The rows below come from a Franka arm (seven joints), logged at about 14 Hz.
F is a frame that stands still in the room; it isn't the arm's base.
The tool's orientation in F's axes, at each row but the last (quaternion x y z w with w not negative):
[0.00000, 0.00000, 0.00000, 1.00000]
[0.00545, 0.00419, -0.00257, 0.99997]
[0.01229, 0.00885, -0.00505, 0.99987]
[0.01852, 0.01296, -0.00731, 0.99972]
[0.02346, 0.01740, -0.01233, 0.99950]
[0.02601, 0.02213, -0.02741, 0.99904]
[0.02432, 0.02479, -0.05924, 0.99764]
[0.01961, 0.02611, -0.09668, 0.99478]
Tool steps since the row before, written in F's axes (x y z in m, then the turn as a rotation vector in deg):
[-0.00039, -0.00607, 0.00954, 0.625, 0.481, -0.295]
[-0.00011, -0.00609, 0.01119, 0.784, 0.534, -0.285]
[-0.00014, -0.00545, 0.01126, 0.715, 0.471, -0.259]
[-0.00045, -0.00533, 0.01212, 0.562, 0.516, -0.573]
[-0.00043, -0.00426, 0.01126, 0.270, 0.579, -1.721]
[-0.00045, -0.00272, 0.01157, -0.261, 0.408, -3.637]
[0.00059, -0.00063, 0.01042, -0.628, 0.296, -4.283]
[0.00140, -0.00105, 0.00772, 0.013, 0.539, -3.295]
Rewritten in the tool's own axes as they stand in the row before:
[-0.00039, -0.00607, 0.00954, 0.625, 0.481, -0.295]
[-0.00017, -0.00597, 0.01125, 0.784, 0.535, -0.284]
[-0.00029, -0.00517, 0.01139, 0.715, 0.472, -0.258]
[-0.00069, -0.00489, 0.01229, 0.569, 0.503, -0.577]
[-0.00073, -0.00374, 0.01143, 0.317, 0.505, -1.736]
[-0.00083, -0.00215, 0.01167, -0.116, 0.208, -3.661]
[0.00011, -0.00008, 0.01045, -0.433, 0.023, -4.317]
[0.00114, -0.00050, 0.00782, 0.093, 0.419, -3.311]

